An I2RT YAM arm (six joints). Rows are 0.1 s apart.
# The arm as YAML. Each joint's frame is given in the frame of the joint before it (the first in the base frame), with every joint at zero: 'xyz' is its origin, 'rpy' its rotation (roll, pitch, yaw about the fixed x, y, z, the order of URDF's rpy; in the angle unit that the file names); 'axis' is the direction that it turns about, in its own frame. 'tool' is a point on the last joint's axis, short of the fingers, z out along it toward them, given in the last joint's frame.
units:
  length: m
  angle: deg
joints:
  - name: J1
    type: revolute
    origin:
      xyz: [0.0, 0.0, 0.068]
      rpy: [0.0, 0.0, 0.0]
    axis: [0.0, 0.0, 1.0]
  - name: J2
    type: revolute
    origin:
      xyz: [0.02, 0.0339, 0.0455]
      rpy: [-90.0, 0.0, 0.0]
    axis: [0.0, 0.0, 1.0]
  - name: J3
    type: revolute
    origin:
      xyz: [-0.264, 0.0, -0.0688]
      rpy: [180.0, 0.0, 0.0]
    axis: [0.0, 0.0, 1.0]
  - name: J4
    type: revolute
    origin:
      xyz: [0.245, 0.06, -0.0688]
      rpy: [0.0, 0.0, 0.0]
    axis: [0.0, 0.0, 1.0]
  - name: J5
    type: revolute
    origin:
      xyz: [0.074, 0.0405, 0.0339]
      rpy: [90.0, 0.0, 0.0]
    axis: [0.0, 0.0, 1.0]
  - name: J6
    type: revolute
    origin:
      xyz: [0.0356, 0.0, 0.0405]
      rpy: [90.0, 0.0, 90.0]
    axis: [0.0, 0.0, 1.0]
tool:
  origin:
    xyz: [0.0, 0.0, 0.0]
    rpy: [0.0, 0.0, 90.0]
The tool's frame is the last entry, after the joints.
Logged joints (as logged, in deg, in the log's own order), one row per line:
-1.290 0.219 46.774 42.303 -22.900 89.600
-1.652 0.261 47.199 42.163 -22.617 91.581
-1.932 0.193 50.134 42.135 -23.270 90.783
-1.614 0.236 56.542 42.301 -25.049 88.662
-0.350 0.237 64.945 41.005 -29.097 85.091
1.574 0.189 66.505 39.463 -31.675 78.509
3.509 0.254 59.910 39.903 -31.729 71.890
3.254 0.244 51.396 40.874 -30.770 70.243
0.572 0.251 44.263 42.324 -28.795 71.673
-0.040 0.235 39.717 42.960 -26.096 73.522
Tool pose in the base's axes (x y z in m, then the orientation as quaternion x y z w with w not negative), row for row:
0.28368 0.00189 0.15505 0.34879 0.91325 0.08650 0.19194
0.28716 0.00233 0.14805 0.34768 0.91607 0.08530 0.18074
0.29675 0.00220 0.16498 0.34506 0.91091 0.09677 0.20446
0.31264 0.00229 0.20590 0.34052 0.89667 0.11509 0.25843
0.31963 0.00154 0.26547 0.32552 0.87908 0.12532 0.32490
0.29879 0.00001 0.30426 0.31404 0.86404 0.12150 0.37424
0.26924 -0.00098 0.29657 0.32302 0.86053 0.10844 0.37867
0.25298 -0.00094 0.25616 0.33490 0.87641 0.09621 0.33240
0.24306 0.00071 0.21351 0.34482 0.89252 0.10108 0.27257
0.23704 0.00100 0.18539 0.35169 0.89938 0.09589 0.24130
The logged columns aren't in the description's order. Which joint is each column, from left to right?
Columns, left to right: J5, J1, J3, J6, J4, J2.
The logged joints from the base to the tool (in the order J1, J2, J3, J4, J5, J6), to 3 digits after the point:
0.219 89.600 46.774 -22.900 -1.290 42.303
0.261 91.581 47.199 -22.617 -1.652 42.163
0.193 90.783 50.134 -23.270 -1.932 42.135
0.236 88.662 56.542 -25.049 -1.614 42.301
0.237 85.091 64.945 -29.097 -0.350 41.005
0.189 78.509 66.505 -31.675 1.574 39.463
0.254 71.890 59.910 -31.729 3.509 39.903
0.244 70.243 51.396 -30.770 3.254 40.874
0.251 71.673 44.263 -28.795 0.572 42.324
0.235 73.522 39.717 -26.096 -0.040 42.960

